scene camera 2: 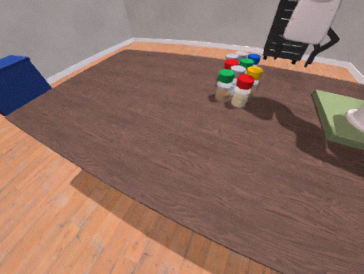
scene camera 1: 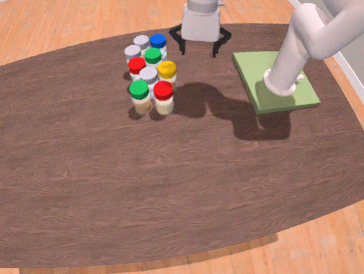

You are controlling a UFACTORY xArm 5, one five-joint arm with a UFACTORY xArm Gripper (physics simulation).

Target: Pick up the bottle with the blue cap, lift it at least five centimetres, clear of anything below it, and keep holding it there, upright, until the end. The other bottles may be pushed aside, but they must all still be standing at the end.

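Places are measured from the arm's base along level axes (x ahead, y left, z up), in centimetres.
Pixels of known places: gripper, fingertip midpoint: [scene camera 2: 289,62] [scene camera 1: 198,53]; arm's base at its link origin: [scene camera 1: 279,82].
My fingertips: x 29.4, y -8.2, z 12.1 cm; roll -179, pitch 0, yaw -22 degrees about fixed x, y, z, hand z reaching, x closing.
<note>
Ahead of a thing's pixels: the offset from my fingertips to its top centre.
The bottle with the blue cap {dx +9.1, dy -15.6, dz -4.1 cm} [scene camera 1: 158,41] [scene camera 2: 254,59] stands upright at the back right corner of a tight cluster of bottles. Its lower body is partly hidden behind the green-capped bottle {dx +12.4, dy -8.7, dz -4.1 cm} [scene camera 1: 153,56] [scene camera 2: 246,64] in front of it. A grey-capped bottle {dx +14.8, dy -17.1, dz -4.1 cm} [scene camera 1: 141,42] stands close on its left in scene camera 1. My gripper [scene camera 1: 199,54] is open and empty, with its fingers pointing down. It hangs above the table, to the right of the blue-capped bottle and apart from it. In scene camera 2 the far finger is hard to tell from a black object behind.
A yellow-capped bottle {dx +9.6, dy -0.9, dz -4.1 cm} [scene camera 1: 167,71] [scene camera 2: 254,73], red-capped bottles {dx +12.7, dy +6.8, dz -4.1 cm} [scene camera 1: 163,92] {dx +18.2, dy -5.8, dz -4.1 cm} [scene camera 1: 137,66], another green-capped bottle {dx +19.3, dy +4.3, dz -4.1 cm} [scene camera 1: 140,90] and more grey-capped ones stand upright in the cluster. The arm's base sits on a green board [scene camera 1: 245,82] [scene camera 2: 325,120] to the right. A blue box [scene camera 2: 20,82] stands beyond the table.
</note>
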